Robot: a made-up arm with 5 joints.
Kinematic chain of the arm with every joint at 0, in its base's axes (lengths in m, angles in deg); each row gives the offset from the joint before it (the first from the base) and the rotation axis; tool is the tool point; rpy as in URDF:
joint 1: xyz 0 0 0.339 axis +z
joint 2: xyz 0 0 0 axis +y
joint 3: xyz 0.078 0 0.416 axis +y
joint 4: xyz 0.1 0 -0.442 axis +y
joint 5: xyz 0.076 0 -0.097 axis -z
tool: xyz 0 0 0 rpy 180 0 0
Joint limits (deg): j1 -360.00..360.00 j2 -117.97..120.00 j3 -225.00..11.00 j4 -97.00..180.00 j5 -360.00..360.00
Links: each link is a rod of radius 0.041 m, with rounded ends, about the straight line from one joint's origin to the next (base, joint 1, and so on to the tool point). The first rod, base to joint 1, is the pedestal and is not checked.
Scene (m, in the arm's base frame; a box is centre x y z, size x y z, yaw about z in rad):
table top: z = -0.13
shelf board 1: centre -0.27 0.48 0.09 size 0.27 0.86 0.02 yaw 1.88
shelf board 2: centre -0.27 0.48 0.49 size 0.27 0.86 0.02 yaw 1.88
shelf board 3: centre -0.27 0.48 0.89 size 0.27 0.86 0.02 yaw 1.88
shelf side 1: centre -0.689 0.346 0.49 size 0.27 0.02 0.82 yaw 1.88
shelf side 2: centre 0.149 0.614 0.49 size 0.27 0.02 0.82 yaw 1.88
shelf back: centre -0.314 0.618 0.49 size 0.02 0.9 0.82 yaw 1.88
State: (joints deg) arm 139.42 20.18 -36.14 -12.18 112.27
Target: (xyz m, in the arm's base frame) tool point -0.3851 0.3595 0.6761
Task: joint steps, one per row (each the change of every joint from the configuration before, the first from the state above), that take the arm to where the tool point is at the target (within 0.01 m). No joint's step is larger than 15 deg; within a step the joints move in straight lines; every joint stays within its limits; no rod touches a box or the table.
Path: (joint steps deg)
1: 6.57 -6.03 9.66 -0.27 0.00
2: 6.57 -6.03 9.67 -0.26 0.00
3: -0.41 -14.11 -3.80 -2.93 0.00
4: -0.41 -14.11 -3.80 -2.93 0.00
5: -0.40 -14.11 -3.79 -2.93 0.00
6: -7.19 10.74 -9.22 1.67 0.00
7: -7.18 10.74 -9.22 1.67 0.00

